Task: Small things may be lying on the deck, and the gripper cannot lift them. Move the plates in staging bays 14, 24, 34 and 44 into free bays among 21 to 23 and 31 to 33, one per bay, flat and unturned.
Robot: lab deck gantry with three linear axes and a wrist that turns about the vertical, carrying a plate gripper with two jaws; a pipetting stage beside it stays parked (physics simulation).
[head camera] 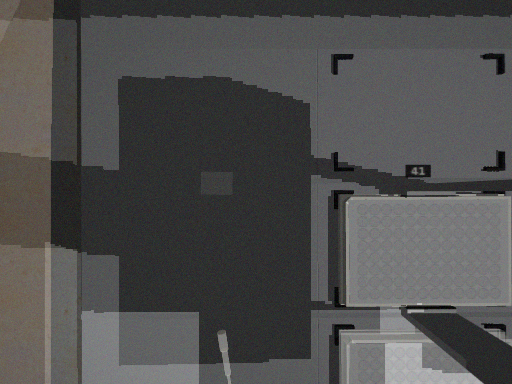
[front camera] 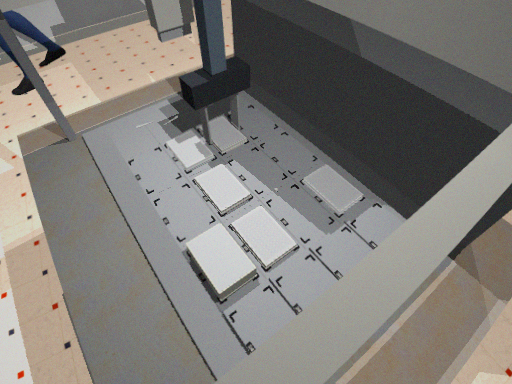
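Where they show: gripper, fingertip midpoint: (head camera: 423, 249) (front camera: 222, 134); robot's base, origin of the base link: (front camera: 130, 162).
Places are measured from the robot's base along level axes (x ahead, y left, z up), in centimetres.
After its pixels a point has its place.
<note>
My gripper (front camera: 221, 134) @[x 6.4, y 25.7, z 0.7 cm] is low over bay 31, its jaws straddling the long sides of a plate (front camera: 228, 136) @[x 9.0, y 26.1, z 1.4 cm] (head camera: 425, 250) @[x 6.1, y 25.8, z 1.4 cm] that lies flat and square in bay 31. The jaws look slightly apart from it; the gap is hard to see. A plate (front camera: 188, 149) @[x 6.8, y 14.6, z 1.4 cm] (head camera: 367, 362) @[x 1.8, y 17.4, z 1.4 cm] lies in bay 21, another plate (front camera: 222, 187) @[x 23.4, y 14.8, z 1.4 cm] in bay 22 and a third plate (front camera: 264, 236) @[x 40.0, y 14.7, z 1.4 cm] in bay 23, all flat and unturned. No plates show in bays 14, 24, 34 and 44. Bays 32 and 33 hold no plates. The jaws barely show in the head view.
A taller plate or box (front camera: 220, 257) @[x 39.6, y 4.2, z 4.2 cm] stands in bay 13, beside bay 23. Another plate (front camera: 334, 187) @[x 39.7, y 36.5, z 1.4 cm] lies in bay 43. A thin pale stick (front camera: 171, 120) @[x -8.7, y 16.9, z 0.4 cm] (head camera: 224, 350) @[x -9.0, y 18.0, z 0.7 cm] lies beyond the bays' far end. A tiny pale speck (front camera: 276, 189) @[x 31.1, y 25.4, z 0.4 cm] lies near bays 32 and 33. Deck walls surround the bays.
</note>
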